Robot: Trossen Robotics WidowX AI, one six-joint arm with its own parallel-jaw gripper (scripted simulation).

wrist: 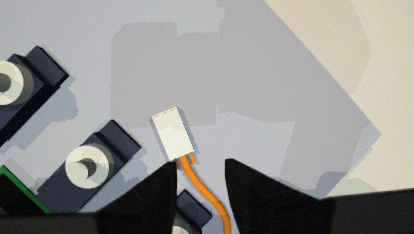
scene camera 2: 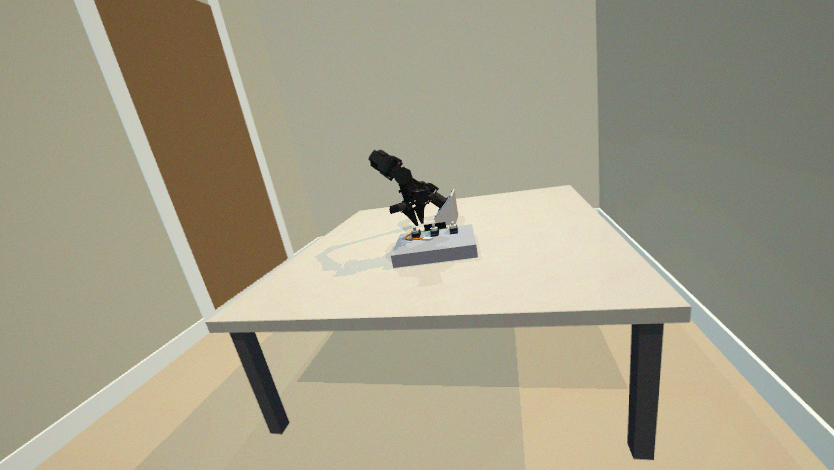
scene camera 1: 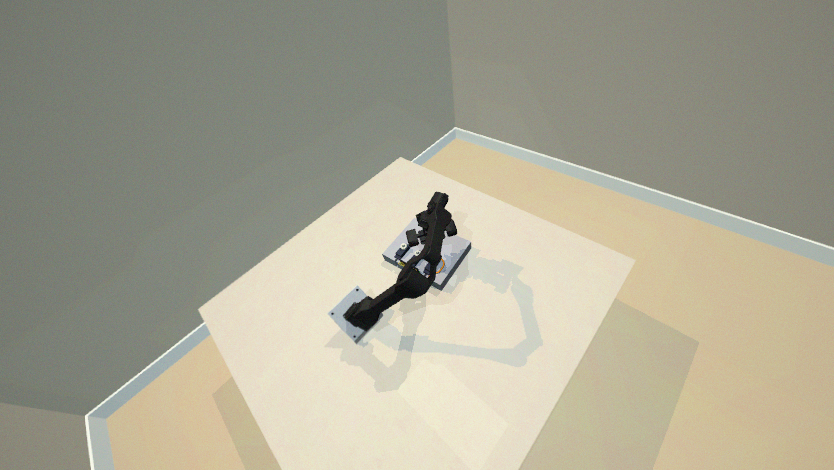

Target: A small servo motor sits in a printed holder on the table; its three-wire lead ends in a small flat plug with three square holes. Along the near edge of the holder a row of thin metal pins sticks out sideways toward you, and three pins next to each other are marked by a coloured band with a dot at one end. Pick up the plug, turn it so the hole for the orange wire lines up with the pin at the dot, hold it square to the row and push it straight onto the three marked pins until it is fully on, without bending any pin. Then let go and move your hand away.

Observation:
The pictures show: my gripper, a grey holder and a servo.
My gripper shows as well in the wrist view.

